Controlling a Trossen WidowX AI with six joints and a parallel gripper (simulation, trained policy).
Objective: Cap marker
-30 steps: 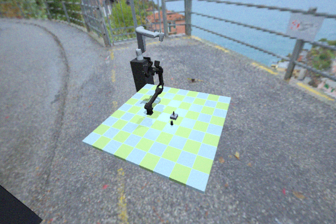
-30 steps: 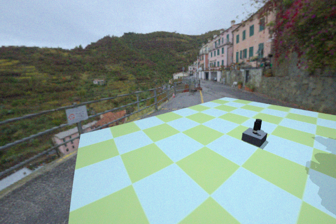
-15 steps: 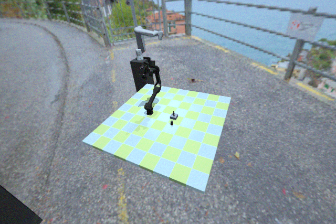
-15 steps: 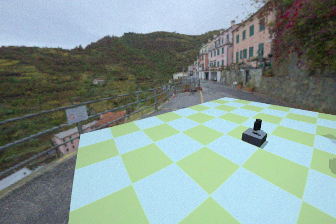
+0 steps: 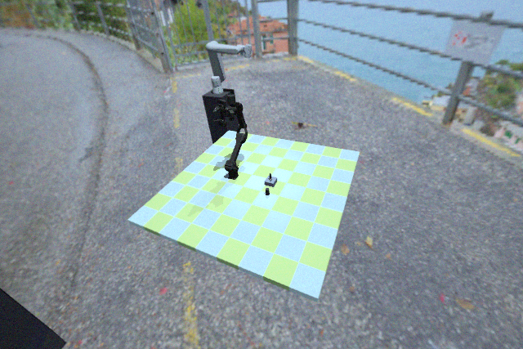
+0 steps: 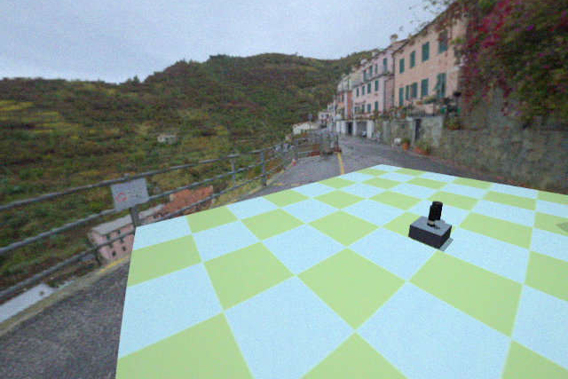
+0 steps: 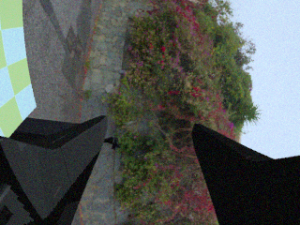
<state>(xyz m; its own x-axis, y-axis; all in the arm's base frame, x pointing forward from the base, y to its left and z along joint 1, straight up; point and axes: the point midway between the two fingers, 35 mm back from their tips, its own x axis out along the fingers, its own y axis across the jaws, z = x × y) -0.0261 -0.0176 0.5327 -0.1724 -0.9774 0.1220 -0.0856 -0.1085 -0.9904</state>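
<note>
My gripper tip is now 510 mm above the dark cap, 370 mm short of it and 40 mm to the left of it. From my gripper tip the other things lie so: grey holder block (520 mm below, 340 mm ahead, 80 mm to the left).
</note>
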